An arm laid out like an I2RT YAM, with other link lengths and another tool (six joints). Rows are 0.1 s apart.
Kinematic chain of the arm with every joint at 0, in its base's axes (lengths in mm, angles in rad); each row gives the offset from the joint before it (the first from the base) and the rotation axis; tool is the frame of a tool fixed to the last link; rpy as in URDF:
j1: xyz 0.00 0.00 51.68 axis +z
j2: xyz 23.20 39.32 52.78 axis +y
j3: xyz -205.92 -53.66 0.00 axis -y
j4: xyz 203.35 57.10 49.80 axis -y
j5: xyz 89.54 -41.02 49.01 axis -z
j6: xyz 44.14 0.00 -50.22 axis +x
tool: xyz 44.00 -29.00 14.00 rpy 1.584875 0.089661 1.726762
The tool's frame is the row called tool.
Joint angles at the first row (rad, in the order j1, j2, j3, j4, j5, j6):
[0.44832 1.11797 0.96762 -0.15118 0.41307 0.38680]
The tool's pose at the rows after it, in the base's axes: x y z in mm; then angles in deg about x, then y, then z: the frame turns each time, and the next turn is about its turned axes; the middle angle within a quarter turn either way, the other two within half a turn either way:
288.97, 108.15, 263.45, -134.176, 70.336, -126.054
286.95, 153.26, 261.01, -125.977, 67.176, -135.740
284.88, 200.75, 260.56, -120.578, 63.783, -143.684
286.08, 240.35, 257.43, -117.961, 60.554, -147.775
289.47, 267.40, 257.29, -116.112, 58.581, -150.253
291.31, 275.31, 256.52, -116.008, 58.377, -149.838
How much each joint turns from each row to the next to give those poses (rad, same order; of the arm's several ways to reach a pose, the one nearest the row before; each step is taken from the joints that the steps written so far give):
[0.12683 0.06259 0.03422 0.03302 0.05079 0.00128]
[0.13155 0.10041 0.04862 0.05391 0.05331 -0.00352]
[0.11609 0.12924 0.08888 0.04286 0.04343 -0.02599]
[0.07213 0.12991 0.10389 0.02019 0.01007 -0.01196]
[0.03634 0.09952 0.09778 0.00469 -0.00230 -0.00845]
[0.00898 0.03593 0.03883 -0.00619 0.00456 0.01251]

